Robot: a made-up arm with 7 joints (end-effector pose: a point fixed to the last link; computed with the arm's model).
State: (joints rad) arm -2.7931 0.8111 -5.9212 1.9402 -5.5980 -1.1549 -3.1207
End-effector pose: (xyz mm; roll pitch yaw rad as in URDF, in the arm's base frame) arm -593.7 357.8 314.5 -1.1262 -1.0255 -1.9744
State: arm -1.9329 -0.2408 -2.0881 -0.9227 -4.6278 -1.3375 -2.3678
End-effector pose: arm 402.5 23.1 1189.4 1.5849 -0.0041 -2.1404
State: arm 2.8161 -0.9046 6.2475 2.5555 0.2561 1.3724 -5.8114
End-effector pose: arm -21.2 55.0 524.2 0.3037 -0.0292 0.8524
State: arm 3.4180 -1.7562 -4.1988 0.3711 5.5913 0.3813 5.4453
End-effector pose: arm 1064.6 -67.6 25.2 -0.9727 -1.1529 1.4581
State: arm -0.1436 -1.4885 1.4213 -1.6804 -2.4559 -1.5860 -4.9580
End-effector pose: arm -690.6 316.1 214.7 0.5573 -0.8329 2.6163
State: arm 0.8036 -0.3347 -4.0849 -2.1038 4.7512 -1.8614 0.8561
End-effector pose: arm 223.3 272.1 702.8 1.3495 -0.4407 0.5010
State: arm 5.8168 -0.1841 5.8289 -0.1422 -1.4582 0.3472 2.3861
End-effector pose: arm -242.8 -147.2 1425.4 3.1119 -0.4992 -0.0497
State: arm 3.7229 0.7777 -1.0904 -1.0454 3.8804 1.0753 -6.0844
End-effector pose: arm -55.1 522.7 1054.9 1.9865 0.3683 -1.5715
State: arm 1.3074 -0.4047 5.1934 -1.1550 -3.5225 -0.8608 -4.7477
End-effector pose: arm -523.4 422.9 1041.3 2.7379 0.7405 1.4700
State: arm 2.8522 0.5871 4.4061 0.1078 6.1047 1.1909 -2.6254
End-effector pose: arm -468.4 -296.4 1228.2 2.9659 -1.0725 2.3107
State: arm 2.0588 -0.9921 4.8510 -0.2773 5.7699 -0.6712 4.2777
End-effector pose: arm 206.8 889.8 940.9 -2.7484 1.0001 2.6364
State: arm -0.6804 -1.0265 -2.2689 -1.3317 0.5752 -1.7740 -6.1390
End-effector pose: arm -48.8 -516.1 823.2 0.3305 -0.5858 -0.4630
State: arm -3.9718 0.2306 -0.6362 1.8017 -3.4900 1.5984 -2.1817
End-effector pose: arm -203.6 -525.7 816.1 3.0679 0.6131 -2.7241
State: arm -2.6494 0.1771 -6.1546 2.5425 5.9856 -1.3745 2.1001
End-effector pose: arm -291.3 287.4 523.2 1.8070 -0.4174 0.5610
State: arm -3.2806 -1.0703 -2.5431 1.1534 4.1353 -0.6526 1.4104
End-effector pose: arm 880.9 -227.4 361.1 0.3940 1.1667 2.3733
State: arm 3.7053 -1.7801 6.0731 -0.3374 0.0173 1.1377 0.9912
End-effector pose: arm 906.6 -520.9 61.2 -2.3253 -0.6510 1.3640
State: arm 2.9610 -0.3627 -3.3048 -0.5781 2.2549 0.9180 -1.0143
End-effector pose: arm 72.1 -129.9 1349.3 -2.0694 0.3629 -0.6271
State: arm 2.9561 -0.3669 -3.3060 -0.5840 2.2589 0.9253 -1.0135
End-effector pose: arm 74.0 -130.2 1347.0 -2.0594 0.3661 -0.6212
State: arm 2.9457 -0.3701 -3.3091 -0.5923 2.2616 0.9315 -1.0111
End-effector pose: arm 75.0 -131.3 1344.5 -2.0476 0.3686 -0.6070
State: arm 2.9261 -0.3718 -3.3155 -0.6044 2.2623 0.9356 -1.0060
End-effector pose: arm 75.0 -133.5 1341.3 -2.0332 0.3702 -0.5792
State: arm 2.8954 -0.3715 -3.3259 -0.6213 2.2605 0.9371 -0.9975
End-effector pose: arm 73.8 -137.4 1337.3 -2.0154 0.3705 -0.5350
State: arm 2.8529 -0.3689 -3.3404 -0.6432 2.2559 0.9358 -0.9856
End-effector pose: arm 71.5 -143.3 1332.4 -1.9942 0.3689 -0.4732
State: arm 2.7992 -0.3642 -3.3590 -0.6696 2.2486 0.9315 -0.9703
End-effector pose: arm 69.4 -151.7 1326.3 -1.9703 0.3656 -0.3951
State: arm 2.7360 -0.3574 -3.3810 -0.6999 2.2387 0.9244 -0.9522
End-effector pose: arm 68.1 -162.7 1319.0 -1.9445 0.3600 -0.3031
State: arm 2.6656 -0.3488 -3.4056 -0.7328 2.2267 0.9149 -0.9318
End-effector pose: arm 68.9 -175.9 1310.6 -1.9179 0.3522 -0.2010
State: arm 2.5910 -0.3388 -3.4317 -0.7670 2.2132 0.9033 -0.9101
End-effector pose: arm 72.5 -190.6 1301.1 -1.8919 0.3423 -0.0936
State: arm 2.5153 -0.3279 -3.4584 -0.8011 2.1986 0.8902 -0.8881
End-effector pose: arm 79.2 -205.9 1290.9 -1.8676 0.3304 0.0148
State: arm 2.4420 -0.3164 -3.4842 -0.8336 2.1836 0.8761 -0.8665
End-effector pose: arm 88.5 -220.6 1280.5 -1.8461 0.3172 0.1185
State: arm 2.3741 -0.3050 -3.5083 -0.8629 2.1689 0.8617 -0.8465
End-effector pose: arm 99.8 -233.7 1270.6 -1.8285 0.3035 0.2137
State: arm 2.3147 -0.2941 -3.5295 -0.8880 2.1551 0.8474 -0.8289
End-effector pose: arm 111.5 -244.7 1261.6 -1.8153 0.2898 0.2959
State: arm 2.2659 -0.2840 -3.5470 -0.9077 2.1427 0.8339 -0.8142
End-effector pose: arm 122.1 -253.5 1254.4 -1.8068 0.2771 0.3625
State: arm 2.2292 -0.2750 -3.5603 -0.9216 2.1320 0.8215 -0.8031
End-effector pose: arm 130.3 -260.3 1249.1 -1.8031 0.2655 0.4117
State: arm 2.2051 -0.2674 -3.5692 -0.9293 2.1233 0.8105 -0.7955
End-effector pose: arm 135.4 -265.2 1246.3 -1.8042 0.2561 0.4431
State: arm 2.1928 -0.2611 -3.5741 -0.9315 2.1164 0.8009 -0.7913
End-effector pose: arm 137.0 -268.7 1245.6 -1.8093 0.2485 0.4584
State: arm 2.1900 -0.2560 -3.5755 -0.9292 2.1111 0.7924 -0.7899
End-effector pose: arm 135.7 -271.1 1246.8 -1.8177 0.2426 0.4603
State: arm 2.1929 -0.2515 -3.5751 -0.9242 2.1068 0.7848 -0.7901
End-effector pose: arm 132.7 -272.9 1249.1 -1.8278 0.2377 0.4547
